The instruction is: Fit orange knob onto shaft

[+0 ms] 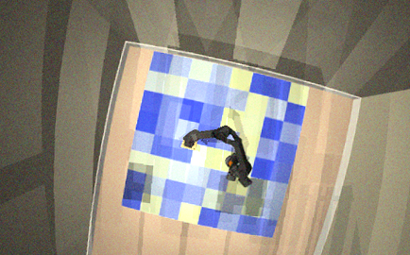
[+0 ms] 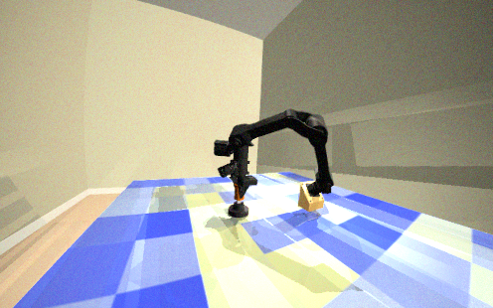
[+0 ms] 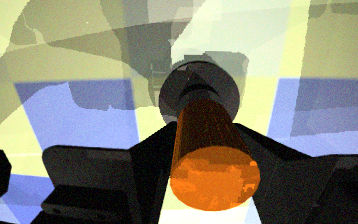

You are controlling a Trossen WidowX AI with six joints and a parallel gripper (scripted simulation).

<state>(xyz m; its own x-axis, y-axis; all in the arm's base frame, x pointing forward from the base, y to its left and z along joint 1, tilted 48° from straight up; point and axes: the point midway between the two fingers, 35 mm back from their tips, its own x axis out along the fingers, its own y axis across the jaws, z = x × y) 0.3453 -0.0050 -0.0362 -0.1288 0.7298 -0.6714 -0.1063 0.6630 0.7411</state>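
The orange knob lies 30 mm above my gripper tip. Round my gripper tip: round dark pedestal: 40 mm below.
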